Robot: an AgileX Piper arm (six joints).
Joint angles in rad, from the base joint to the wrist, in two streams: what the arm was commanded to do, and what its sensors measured. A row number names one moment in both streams.
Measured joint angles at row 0: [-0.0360, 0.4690, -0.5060, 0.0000, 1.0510, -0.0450]
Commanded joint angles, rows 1 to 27: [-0.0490, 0.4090, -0.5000, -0.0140, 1.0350, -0.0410]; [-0.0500, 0.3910, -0.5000, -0.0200, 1.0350, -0.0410]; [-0.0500, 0.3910, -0.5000, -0.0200, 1.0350, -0.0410]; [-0.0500, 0.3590, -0.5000, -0.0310, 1.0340, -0.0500]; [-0.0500, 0.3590, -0.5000, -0.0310, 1.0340, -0.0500]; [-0.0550, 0.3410, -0.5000, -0.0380, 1.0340, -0.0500]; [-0.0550, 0.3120, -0.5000, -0.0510, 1.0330, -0.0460]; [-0.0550, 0.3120, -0.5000, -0.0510, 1.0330, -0.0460]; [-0.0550, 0.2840, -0.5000, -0.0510, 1.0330, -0.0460]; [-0.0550, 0.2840, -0.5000, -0.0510, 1.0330, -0.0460]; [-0.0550, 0.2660, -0.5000, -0.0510, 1.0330, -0.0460]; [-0.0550, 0.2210, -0.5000, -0.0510, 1.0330, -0.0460]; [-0.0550, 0.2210, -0.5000, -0.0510, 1.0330, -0.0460]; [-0.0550, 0.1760, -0.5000, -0.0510, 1.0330, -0.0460]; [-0.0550, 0.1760, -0.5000, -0.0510, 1.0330, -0.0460]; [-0.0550, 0.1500, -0.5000, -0.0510, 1.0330, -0.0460]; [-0.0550, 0.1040, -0.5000, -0.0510, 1.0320, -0.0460]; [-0.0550, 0.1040, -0.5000, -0.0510, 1.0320, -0.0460]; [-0.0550, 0.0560, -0.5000, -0.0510, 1.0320, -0.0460]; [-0.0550, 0.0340, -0.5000, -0.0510, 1.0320, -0.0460]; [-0.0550, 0.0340, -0.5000, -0.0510, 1.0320, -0.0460]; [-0.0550, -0.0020, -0.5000, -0.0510, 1.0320, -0.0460]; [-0.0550, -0.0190, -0.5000, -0.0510, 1.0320, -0.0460]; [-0.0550, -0.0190, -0.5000, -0.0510, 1.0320, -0.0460]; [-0.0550, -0.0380, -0.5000, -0.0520, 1.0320, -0.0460]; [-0.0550, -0.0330, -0.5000, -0.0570, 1.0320, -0.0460]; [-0.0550, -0.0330, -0.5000, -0.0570, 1.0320, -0.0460]
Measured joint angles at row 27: [-0.0490, -0.0020, -0.5010, -0.0430, 1.0380, -0.0450]
